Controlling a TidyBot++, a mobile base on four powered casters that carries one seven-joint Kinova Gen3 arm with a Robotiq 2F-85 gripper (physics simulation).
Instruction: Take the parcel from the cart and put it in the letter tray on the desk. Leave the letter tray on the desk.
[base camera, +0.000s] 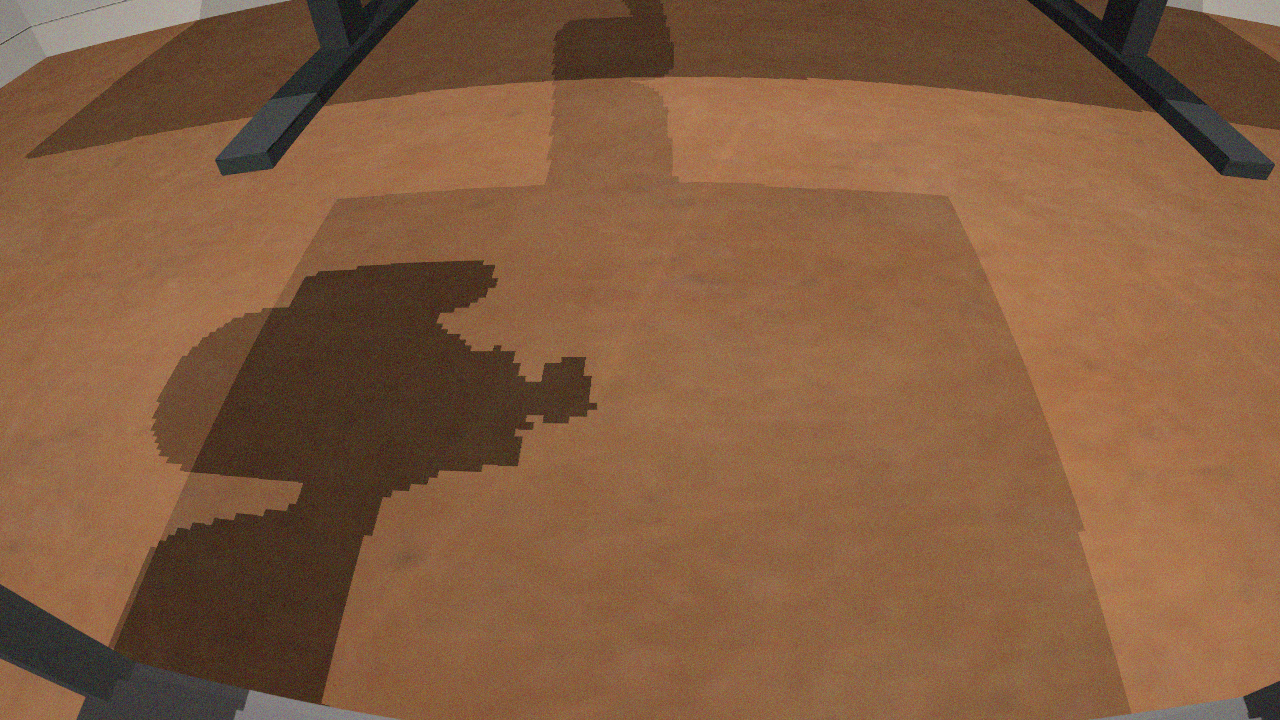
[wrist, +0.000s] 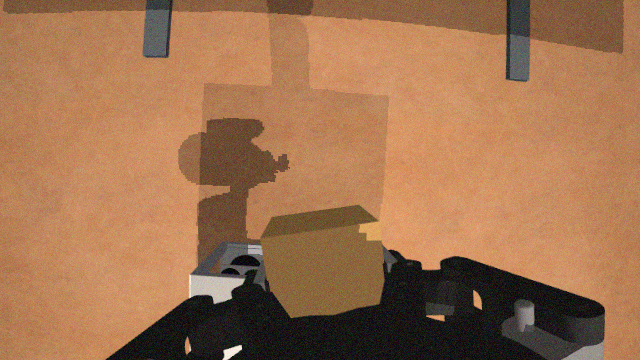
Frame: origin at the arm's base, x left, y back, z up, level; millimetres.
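Where they show: gripper, between the fingertips: (wrist: 323, 269).
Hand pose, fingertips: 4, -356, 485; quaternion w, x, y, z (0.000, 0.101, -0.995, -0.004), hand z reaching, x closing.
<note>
After its pixels a point has its place, as x, y, z.
The parcel (wrist: 322, 275) {7, -365, 521}, a tan-brown box, is held at the lower middle of the wrist view. My gripper (wrist: 323, 269) {4, -356, 485} is shut on it, with one black finger at each side. The parcel hangs above the floor near the front of my base. The desk shows by its two dark feet, one at the left (base camera: 286, 116) (wrist: 156, 35) and one at the right (base camera: 1199, 125) (wrist: 518, 55). The desk top, the letter tray and the cart do not show in either view.
The white and grey edge of my base (wrist: 215, 287) {192, -127, -14} shows behind the parcel. Orange-brown floor (base camera: 760, 447) {-46, -356, -396} (wrist: 475, 150) {-578, -490, -396} lies between the base and the desk feet, with shadows of the arm and base on it. A pale wall (base camera: 116, 26) {1393, -1492, -365} stands at the far left in the base view.
</note>
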